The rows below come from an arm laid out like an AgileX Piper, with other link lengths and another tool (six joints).
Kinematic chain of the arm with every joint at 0, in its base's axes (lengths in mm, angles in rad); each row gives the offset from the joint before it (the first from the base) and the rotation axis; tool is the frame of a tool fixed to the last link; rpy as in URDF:
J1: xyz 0 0 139 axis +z
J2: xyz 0 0 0 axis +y
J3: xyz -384.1 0 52.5 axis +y
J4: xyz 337.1 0 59.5 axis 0.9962 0 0.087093
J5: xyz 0 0 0 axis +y
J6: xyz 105.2 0 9.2 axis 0.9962 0 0.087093
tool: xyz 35.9 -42 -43 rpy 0.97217 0.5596 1.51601
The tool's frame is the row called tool.
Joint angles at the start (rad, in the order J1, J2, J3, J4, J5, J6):
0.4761 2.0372 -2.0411 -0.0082 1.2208 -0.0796
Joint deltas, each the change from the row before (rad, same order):
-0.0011 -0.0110 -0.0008 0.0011 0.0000 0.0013
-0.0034 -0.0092 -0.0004 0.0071 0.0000 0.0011
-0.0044 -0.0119 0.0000 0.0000 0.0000 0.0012
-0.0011 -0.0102 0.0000 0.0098 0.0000 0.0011
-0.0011 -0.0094 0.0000 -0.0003 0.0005 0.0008
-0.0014 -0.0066 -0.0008 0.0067 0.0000 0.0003
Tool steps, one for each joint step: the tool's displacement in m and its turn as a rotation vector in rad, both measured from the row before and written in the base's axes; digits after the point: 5 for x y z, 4 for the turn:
-0.00220 -0.00161 0.00654 0.0069 -0.0097 -0.0022
-0.00174 -0.00188 0.00507 0.0111 -0.0051 -0.0036
-0.00180 -0.00367 0.00676 0.0059 -0.0104 -0.0055
-0.00277 -0.00046 0.00533 0.0137 -0.0045 -0.0008
-0.00207 -0.00175 0.00529 0.0041 -0.0079 -0.0018
-0.00166 -0.00061 0.00371 0.0094 -0.0036 -0.0007

